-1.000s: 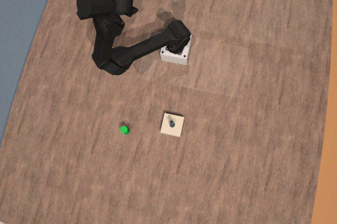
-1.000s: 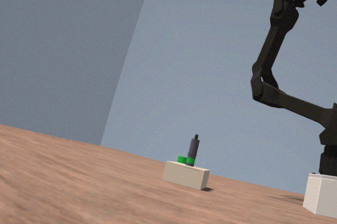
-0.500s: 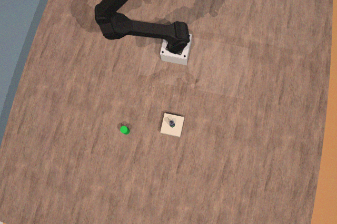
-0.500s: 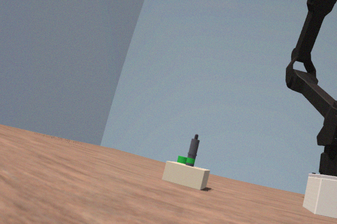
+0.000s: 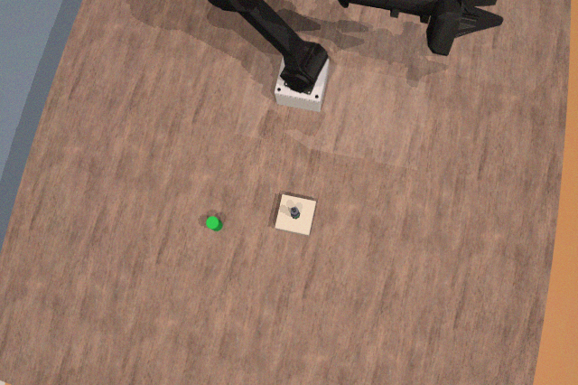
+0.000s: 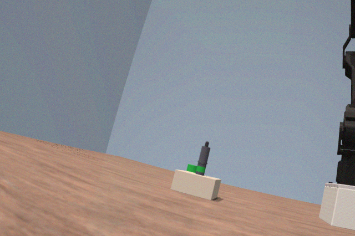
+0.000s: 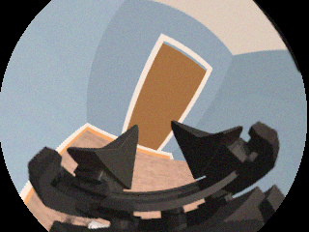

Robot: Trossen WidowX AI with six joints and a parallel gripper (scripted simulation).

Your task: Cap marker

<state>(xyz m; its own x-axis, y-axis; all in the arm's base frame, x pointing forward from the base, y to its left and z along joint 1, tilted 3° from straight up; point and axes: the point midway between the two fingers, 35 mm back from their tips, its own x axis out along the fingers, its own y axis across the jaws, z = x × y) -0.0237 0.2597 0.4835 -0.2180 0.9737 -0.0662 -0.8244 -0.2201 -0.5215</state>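
My gripper tip is now 38 cm short of the green cap, 36 cm to the left of it and 53 cm above it. From my gripper tip the other things lie so: cream holder block: 30 cm ahead, 20 cm to the right, 54 cm below.
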